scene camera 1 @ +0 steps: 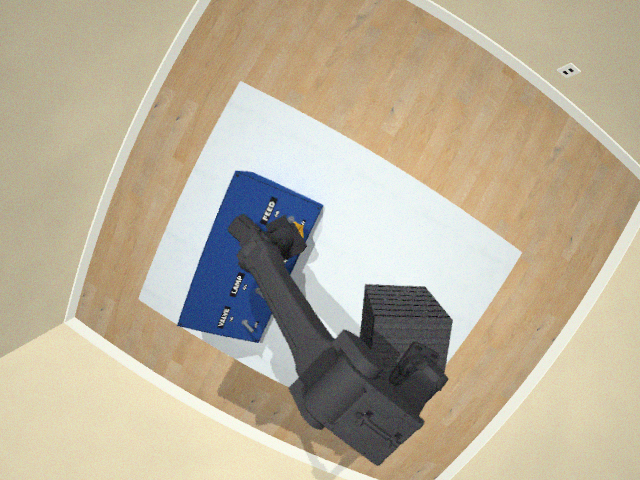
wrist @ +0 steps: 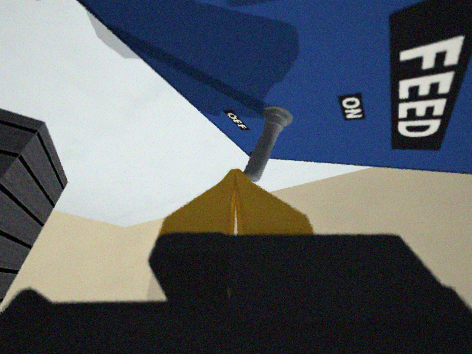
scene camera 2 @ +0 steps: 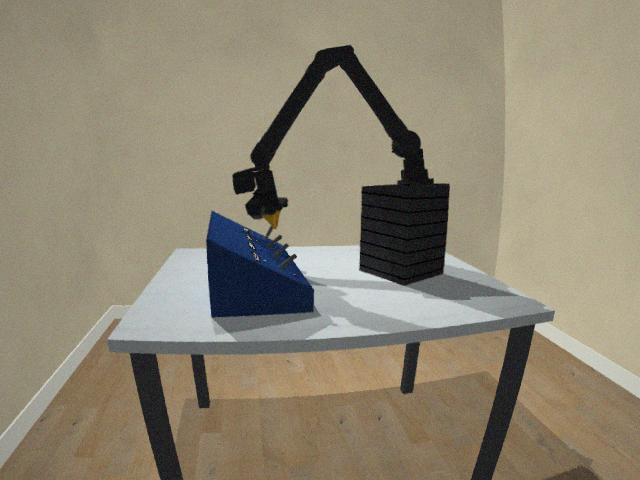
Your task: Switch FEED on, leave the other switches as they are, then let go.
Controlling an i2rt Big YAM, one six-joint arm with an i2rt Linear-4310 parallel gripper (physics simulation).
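Where they show: gripper, between the fingertips: (scene camera 1: pixel 301 226) (wrist: pixel 235 176) (scene camera 2: pixel 276 228); arm's base, origin of its link: (scene camera 1: pixel 414 365) (scene camera 2: pixel 415 184).
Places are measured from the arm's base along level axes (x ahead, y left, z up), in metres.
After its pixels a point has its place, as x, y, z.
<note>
The blue switch panel (scene camera 1: pixel 212 258) {0.604, 0.056, -0.121} (scene camera 2: pixel 258 289) {0.499, 0.296, -0.228} (wrist: pixel 330 55) {0.503, -0.101, -0.180} has several grey levers. The FEED lever (scene camera 1: pixel 291 219) {0.466, -0.141, -0.183} (scene camera 2: pixel 269 231) {0.454, -0.134, -0.172} (wrist: pixel 264 147) {0.457, -0.134, -0.174} stands between its ON label (scene camera 1: pixel 277 213) {0.508, -0.137, -0.178} (wrist: pixel 351 107) {0.508, -0.134, -0.178} and OFF label (scene camera 1: pixel 303 222) {0.433, -0.145, -0.218} (wrist: pixel 237 120) {0.433, -0.140, -0.217}. In scene camera 2 it stands steeper than the other levers, which lean toward the low front side; its exact setting I cannot tell. My gripper (scene camera 1: pixel 299 227) {0.431, -0.141, -0.163} (scene camera 2: pixel 275 226) {0.431, -0.141, -0.163} (wrist: pixel 235 176) {0.431, -0.141, -0.163} is shut and empty. Its yellow tips are close beside the free end of the FEED lever, on the OFF side in the wrist view; contact is not certain.
The VALVE lever (scene camera 1: pixel 248 326) {0.423, 0.216, -0.177} (scene camera 2: pixel 288 260) {0.422, 0.225, -0.179} and the LAMP lever (scene camera 1: pixel 260 292) {0.441, 0.097, -0.184} (scene camera 2: pixel 280 250) {0.433, 0.105, -0.181} are farther along the panel. Another lever (scene camera 2: pixel 274 240) {0.443, -0.015, -0.178} stands next to FEED, mostly under the arm in scene camera 1. The dark ribbed base block (scene camera 1: pixel 410 325) {0.072, -0.088, -0.014} (scene camera 2: pixel 403 232) {0.077, 0.107, -0.135} (wrist: pixel 25 175) {0.127, -0.078, -0.226} stands across the white table (scene camera 1: pixel 413 217) {0.141, -0.325, -0.295} (scene camera 2: pixel 170 289) {0.758, 0.095, -0.294}.
</note>
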